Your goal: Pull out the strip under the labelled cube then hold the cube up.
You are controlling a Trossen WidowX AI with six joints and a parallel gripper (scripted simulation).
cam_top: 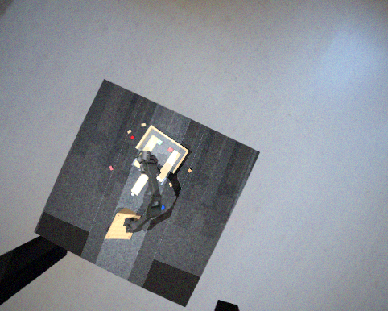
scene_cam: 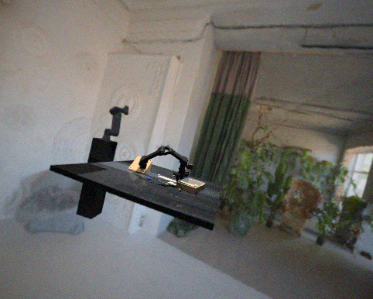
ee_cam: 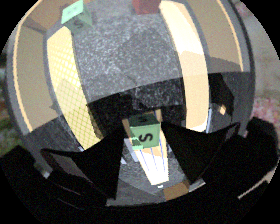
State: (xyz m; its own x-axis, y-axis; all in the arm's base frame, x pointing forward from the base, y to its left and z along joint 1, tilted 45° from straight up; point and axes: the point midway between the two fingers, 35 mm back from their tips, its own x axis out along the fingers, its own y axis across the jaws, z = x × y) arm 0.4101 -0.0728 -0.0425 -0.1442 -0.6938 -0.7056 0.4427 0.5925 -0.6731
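Now: gripper tip 110 mm past the strip, 30 mm to the right of it and 10 mm above it.
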